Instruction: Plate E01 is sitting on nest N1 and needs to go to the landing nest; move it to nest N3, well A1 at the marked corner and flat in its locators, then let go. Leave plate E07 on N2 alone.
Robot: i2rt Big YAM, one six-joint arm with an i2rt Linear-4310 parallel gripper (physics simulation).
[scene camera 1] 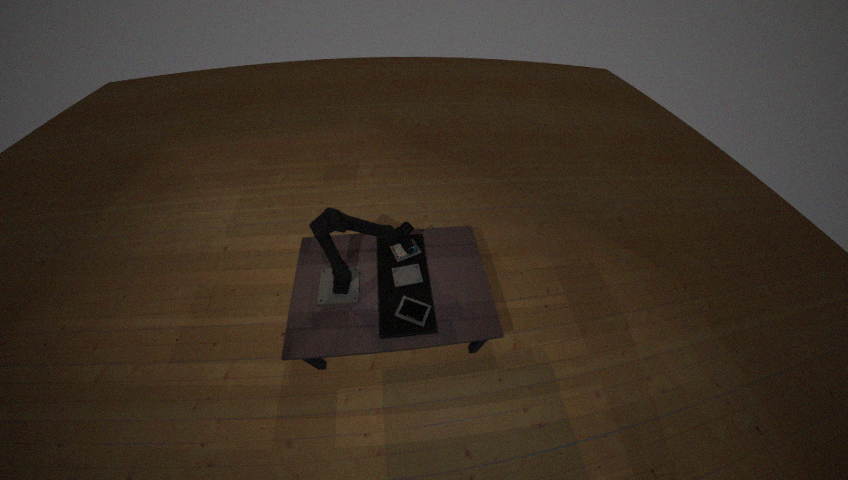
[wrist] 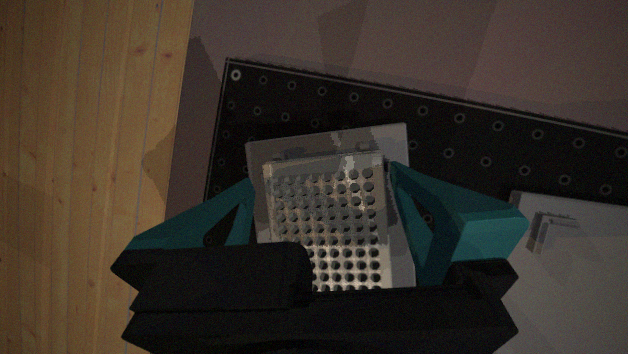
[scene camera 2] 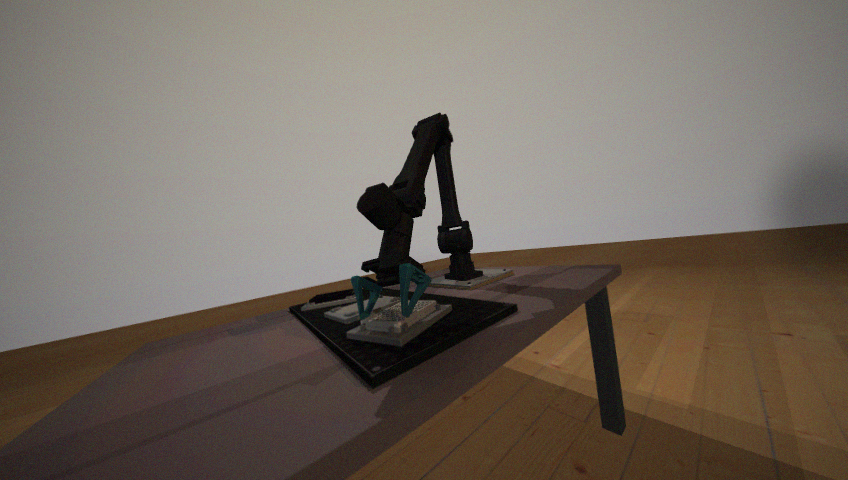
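A pale plate with rows of wells (scene camera 1: 399,252) (scene camera 2: 409,310) (wrist: 330,215) sits on a light nest (scene camera 2: 380,337) (wrist: 392,134) at one end of the black board. My gripper (scene camera 2: 385,315) (wrist: 318,177) is open and points down over this plate, one teal finger along each long side. In the wrist view the right fingertip is close to the plate's edge; the left one stands a little off it. The gripper body hides the plate's near end. A bare light nest (scene camera 1: 407,274) (scene camera 2: 343,314) (wrist: 575,280) with corner locators is in the middle. No nest or plate labels are readable.
At the board's other end a light nest (scene camera 1: 409,321) (scene camera 2: 324,304), turned at an angle, carries a dark plate-like piece (scene camera 1: 414,309) (scene camera 2: 333,295). The black board (scene camera 1: 389,328) (scene camera 2: 416,350) (wrist: 500,137) lies on the table (scene camera 1: 464,285). The arm's base plate (scene camera 1: 327,295) is beside it.
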